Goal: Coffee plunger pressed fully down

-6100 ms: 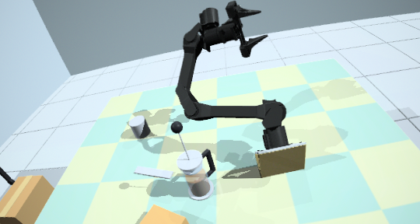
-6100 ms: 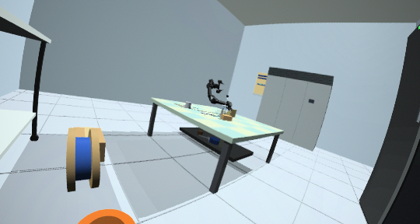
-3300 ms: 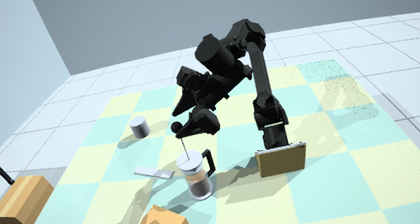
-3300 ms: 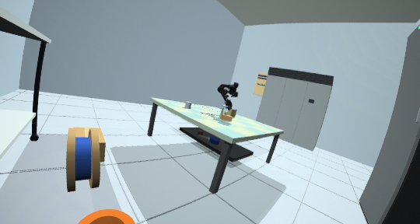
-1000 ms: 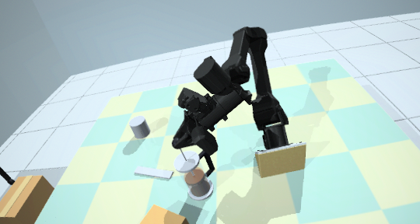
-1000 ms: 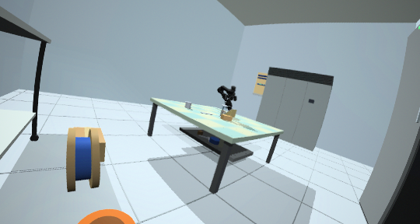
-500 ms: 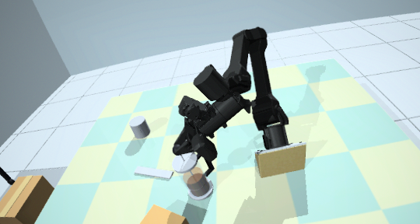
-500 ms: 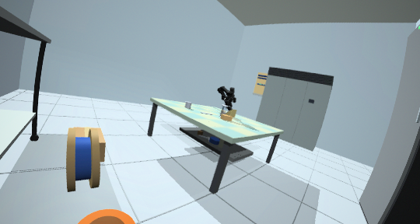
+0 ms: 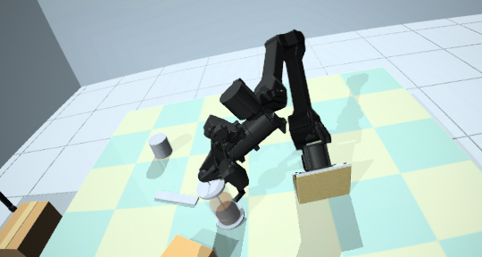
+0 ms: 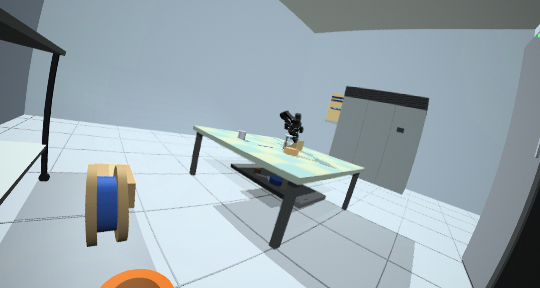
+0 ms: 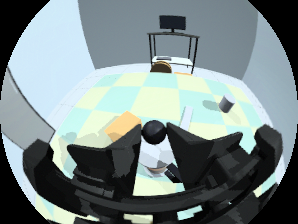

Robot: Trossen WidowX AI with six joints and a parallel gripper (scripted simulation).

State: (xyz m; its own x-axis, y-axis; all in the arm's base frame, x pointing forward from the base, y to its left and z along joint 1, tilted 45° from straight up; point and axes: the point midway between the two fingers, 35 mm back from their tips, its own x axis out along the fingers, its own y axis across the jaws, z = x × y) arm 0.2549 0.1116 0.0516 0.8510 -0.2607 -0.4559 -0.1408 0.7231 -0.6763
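Now: gripper tip 9 cm above the coffee press, 3 cm past it and 2 cm to the left of it. Round my gripper tip: orange box 15 cm below, 11 cm to the left, 7 cm ahead.
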